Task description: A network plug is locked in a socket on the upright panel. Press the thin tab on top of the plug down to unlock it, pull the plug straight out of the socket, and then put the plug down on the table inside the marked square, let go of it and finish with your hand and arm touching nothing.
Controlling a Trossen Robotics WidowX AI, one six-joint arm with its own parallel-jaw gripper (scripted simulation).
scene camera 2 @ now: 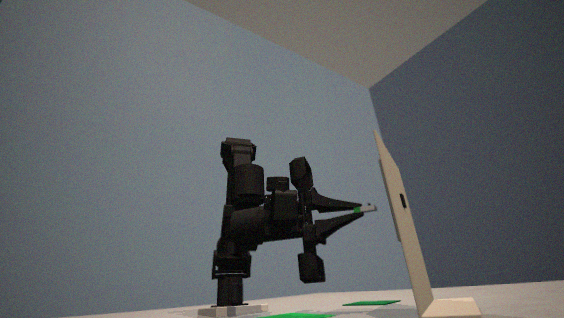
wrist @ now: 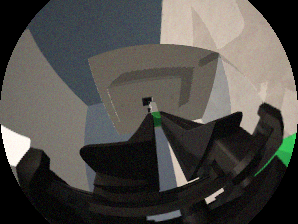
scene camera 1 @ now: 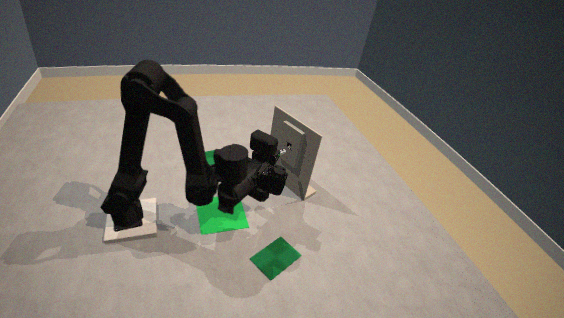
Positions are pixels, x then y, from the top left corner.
Scene:
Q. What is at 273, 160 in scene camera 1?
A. My gripper.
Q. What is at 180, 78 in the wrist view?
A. An upright panel.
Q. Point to a green marked square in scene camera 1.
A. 212, 220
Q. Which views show my gripper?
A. Scene camera 2, the wrist view and scene camera 1: all of them.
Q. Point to an upright panel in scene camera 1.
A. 301, 143

